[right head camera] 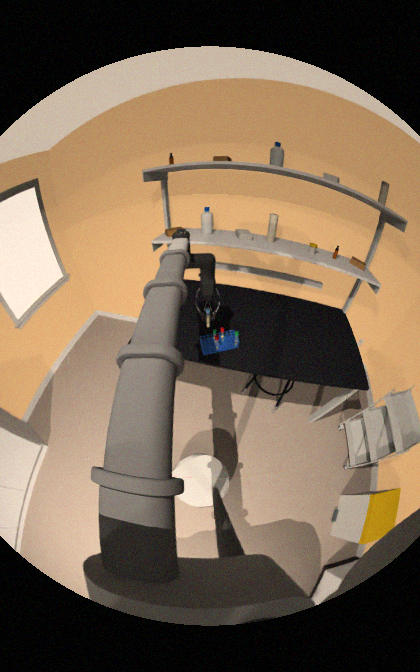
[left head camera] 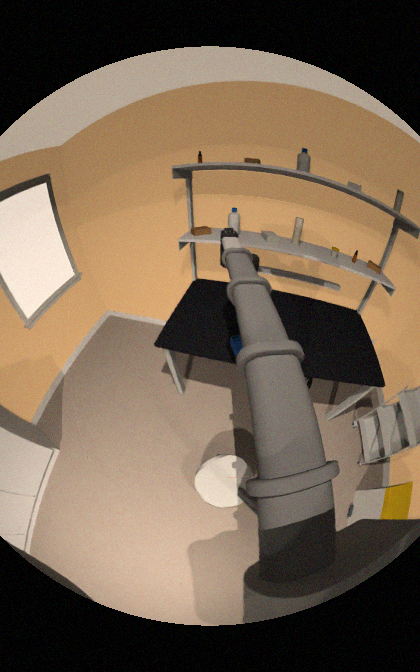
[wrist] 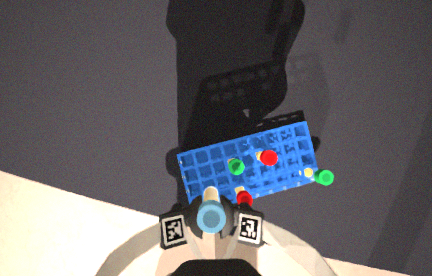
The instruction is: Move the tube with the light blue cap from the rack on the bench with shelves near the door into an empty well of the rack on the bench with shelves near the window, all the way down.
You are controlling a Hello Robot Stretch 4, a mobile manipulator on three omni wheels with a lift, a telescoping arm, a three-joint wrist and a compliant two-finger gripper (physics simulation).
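Places are measured from the robot's base along level axes (x ahead, y left, z up), in centimetres.
Where they show: hand, its tool point: (right head camera: 207, 318) (wrist: 211, 214); robot's base, origin of its link: (right head camera: 200, 478) (left head camera: 223, 479).
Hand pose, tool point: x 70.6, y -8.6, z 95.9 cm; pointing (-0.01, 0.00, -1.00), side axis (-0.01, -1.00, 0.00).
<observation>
Each offset is from my tool point to the top centre of the thing. "pt": to the spot under its first point. Level surfaces: height alone.
My gripper (right head camera: 208, 311) (wrist: 211, 225) is shut on the tube with the light blue cap @[dx +0.9, dy +0.0, dz +5.2 cm] (right head camera: 208, 316) (wrist: 211, 217). The tube hangs cap up in the fingers, above the bench top. A blue rack @[dx +2.2, dy -6.0, dz -16.8 cm] (right head camera: 206, 347) (wrist: 200, 159) lies on the black bench @[dz -22.5 cm] (left head camera: 325, 330) (right head camera: 300, 330) by its front edge. It holds two red-capped tubes and two green-capped tubes, with several empty wells around them. In the wrist view the held tube's lower end overlaps the rack's near left corner, and the rack is below it. In the left head view the arm hides most of the rack and gripper.
Two shelves @[pt dx +32.4, dy -44.9, dz +23.2 cm] (left head camera: 310, 252) (right head camera: 295, 251) with bottles and boxes are on the wall above the bench. A window @[pt dx +74.5, dy +179.7, dz +36.4 cm] (left head camera: 37, 250) (right head camera: 27, 252) is on the left wall. A round white stool (left head camera: 220, 482) (right head camera: 200, 482) stands in front of the bench. A cart stands at the right.
</observation>
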